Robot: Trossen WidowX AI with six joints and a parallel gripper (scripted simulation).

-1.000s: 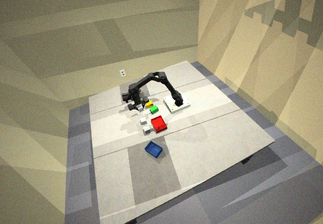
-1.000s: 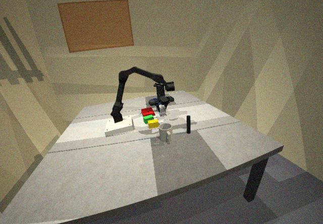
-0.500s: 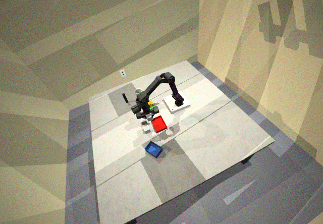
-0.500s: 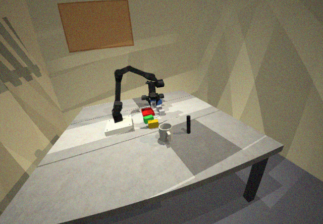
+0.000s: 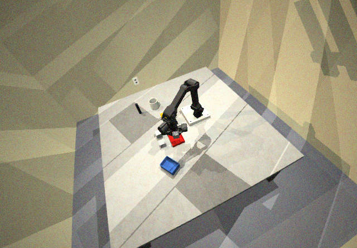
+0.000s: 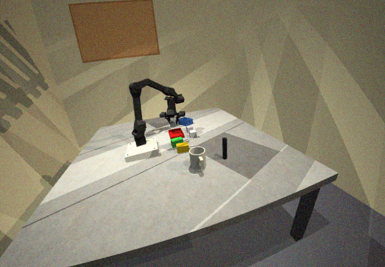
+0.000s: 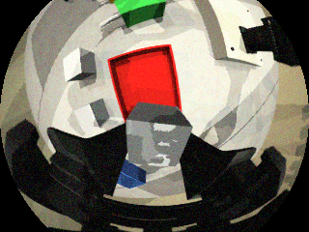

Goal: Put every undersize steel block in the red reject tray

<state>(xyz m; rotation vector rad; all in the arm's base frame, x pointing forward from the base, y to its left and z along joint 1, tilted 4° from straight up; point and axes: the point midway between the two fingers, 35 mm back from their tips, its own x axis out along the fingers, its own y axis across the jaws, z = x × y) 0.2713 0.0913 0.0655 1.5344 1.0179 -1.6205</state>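
Right now the red reject tray is 3 cm to the right of my gripper tip and 7 cm below it. From my gripper tip the other things lie so: green GO gauge 2 cm behind, 19 cm to the right, 5 cm below; blue tray 15 cm ahead, 15 cm to the left, 6 cm below; steel block 10 cm ahead, 13 cm to the right, 5 cm below.
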